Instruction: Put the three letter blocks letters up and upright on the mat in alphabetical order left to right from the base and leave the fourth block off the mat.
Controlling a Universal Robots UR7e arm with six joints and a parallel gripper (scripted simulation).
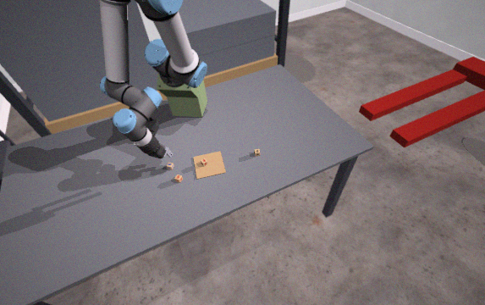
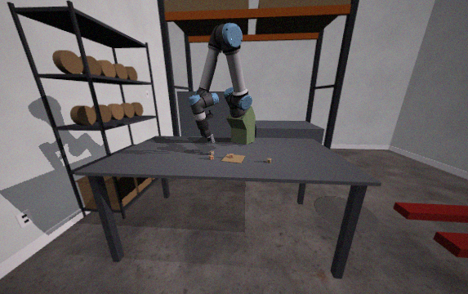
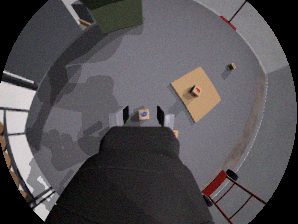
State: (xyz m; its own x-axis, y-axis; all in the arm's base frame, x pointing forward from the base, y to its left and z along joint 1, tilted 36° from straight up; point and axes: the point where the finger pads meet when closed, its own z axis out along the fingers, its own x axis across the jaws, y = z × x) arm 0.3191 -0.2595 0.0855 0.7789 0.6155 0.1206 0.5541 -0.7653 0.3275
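Right now the tan mat is 15 cm to the left of my hand, 11 cm below it and 11 cm ahead of it.
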